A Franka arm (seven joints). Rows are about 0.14 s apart.
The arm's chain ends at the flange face. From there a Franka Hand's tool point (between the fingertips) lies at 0.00 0.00 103.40 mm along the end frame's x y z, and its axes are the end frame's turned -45 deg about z.
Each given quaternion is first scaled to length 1.
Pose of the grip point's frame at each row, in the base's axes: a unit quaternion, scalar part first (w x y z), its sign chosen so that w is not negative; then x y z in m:
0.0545 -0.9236 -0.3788 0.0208 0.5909 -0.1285 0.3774
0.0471 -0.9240 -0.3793 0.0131 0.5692 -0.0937 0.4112
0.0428 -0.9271 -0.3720 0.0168 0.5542 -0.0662 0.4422
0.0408 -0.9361 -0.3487 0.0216 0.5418 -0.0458 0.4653
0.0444 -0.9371 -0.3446 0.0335 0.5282 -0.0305 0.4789
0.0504 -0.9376 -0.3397 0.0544 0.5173 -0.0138 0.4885
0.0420 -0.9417 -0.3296 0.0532 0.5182 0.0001 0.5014
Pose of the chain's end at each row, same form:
0.0424 -0.9983 0.0035 0.0401 0.5991 -0.1373 0.4801
0.0385 -0.9988 0.0032 0.0301 0.5754 -0.1017 0.5141
0.0331 -0.9989 0.0111 0.0319 0.5607 -0.0731 0.5452
0.0294 -0.9983 0.0361 0.0356 0.5489 -0.0521 0.5683
0.0282 -0.9976 0.0402 0.0479 0.5379 -0.0367 0.5817
0.0257 -0.9962 0.0450 0.0695 0.5314 -0.0198 0.5908
0.0184 -0.9961 0.0559 0.0652 0.5314 -0.0045 0.6038

